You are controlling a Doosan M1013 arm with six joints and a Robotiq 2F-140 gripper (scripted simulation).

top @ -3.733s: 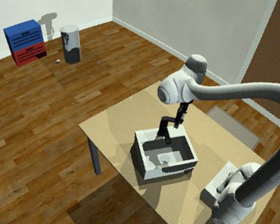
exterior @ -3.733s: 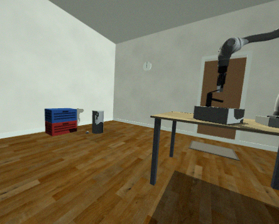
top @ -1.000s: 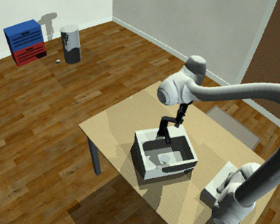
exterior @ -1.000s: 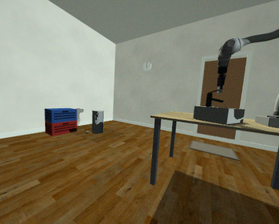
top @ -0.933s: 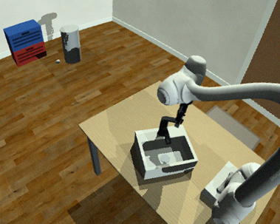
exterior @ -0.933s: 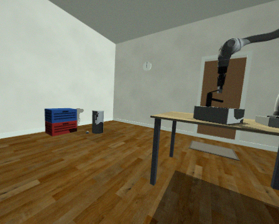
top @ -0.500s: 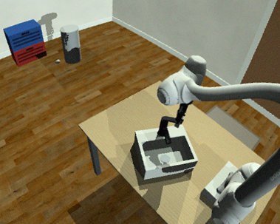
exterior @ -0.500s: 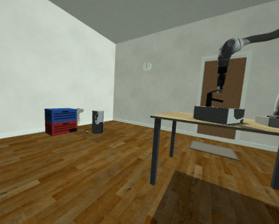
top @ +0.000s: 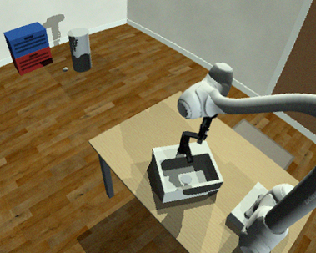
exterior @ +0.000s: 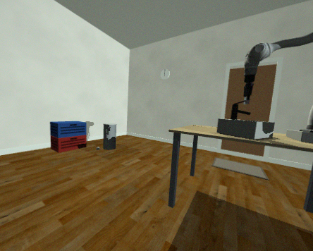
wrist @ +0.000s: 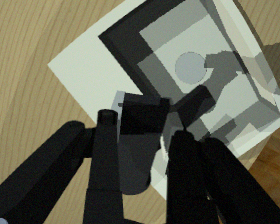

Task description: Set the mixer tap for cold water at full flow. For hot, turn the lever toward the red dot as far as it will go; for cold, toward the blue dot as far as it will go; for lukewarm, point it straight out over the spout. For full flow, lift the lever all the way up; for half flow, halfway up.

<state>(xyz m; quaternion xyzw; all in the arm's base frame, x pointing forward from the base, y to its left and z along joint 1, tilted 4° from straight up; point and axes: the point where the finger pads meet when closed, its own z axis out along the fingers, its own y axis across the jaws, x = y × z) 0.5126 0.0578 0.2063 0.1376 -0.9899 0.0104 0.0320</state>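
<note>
Right now my hand is 30 mm short of the lever, 10 mm to the right of it and 10 mm above it. From my hand the other things lie so: white sink basin 260 mm below, 80 mm to the left, 20 mm behind.
</note>
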